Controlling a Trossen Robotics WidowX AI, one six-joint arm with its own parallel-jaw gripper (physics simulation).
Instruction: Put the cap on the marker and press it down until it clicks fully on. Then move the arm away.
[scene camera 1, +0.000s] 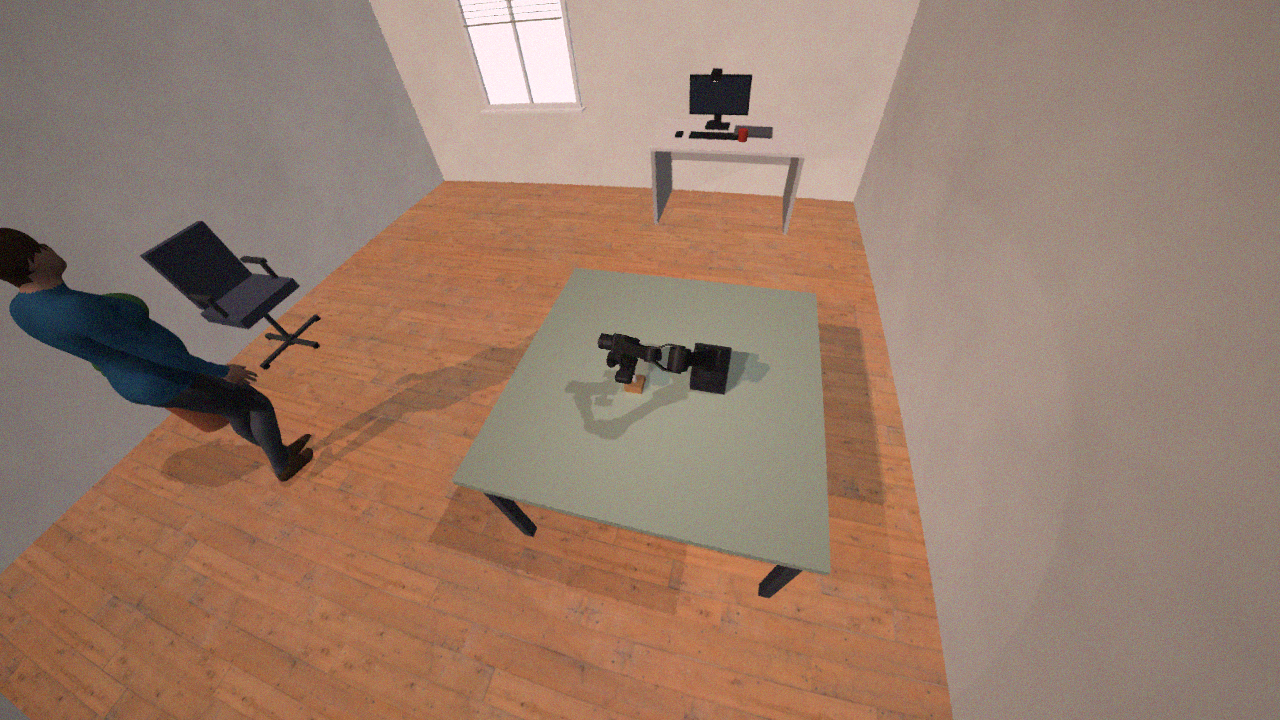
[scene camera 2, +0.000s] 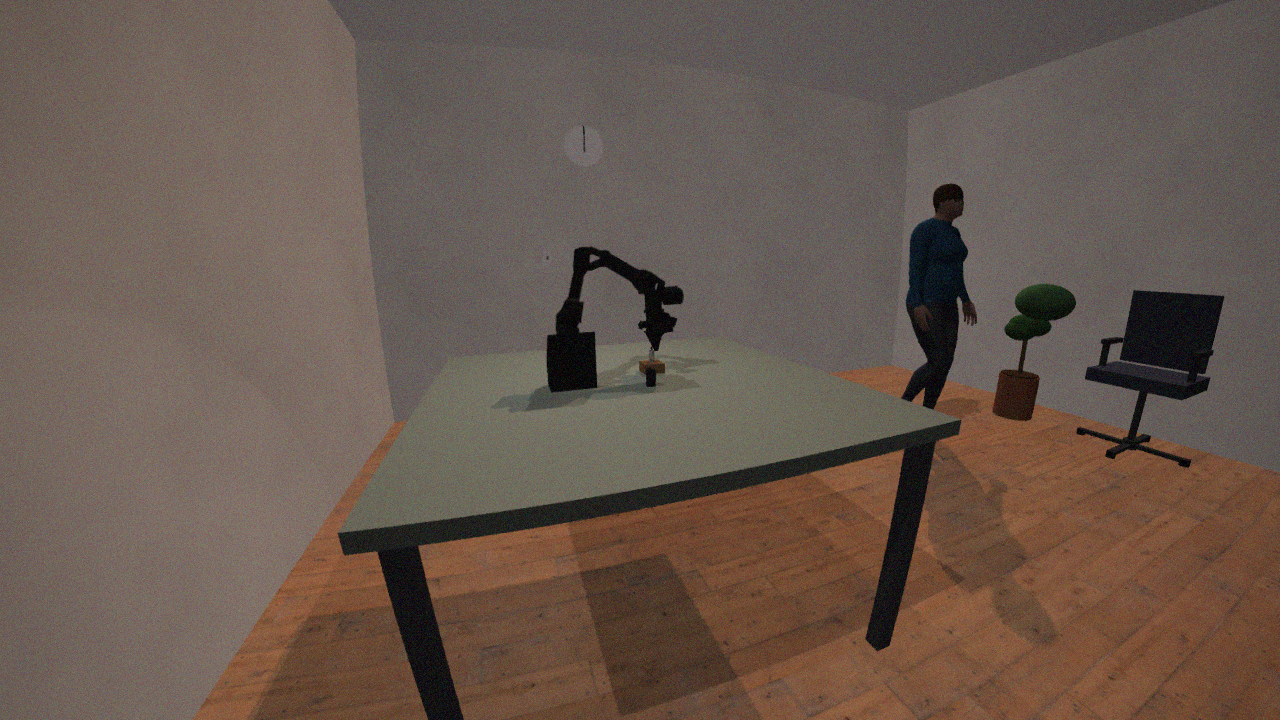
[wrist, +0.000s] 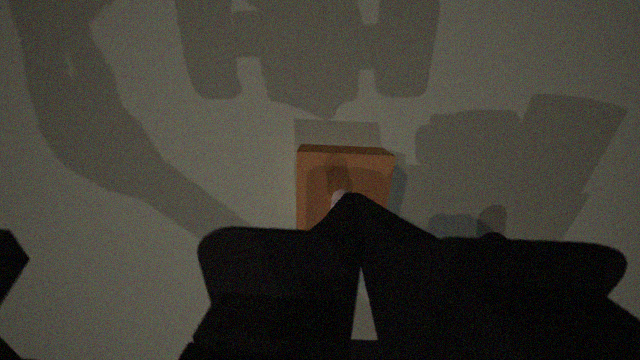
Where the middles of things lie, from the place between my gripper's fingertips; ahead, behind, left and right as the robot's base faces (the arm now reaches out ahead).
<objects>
Right now the orange-brown block (wrist: 321, 169) is 20 mm behind my hand and 60 mm below it.
</objects>
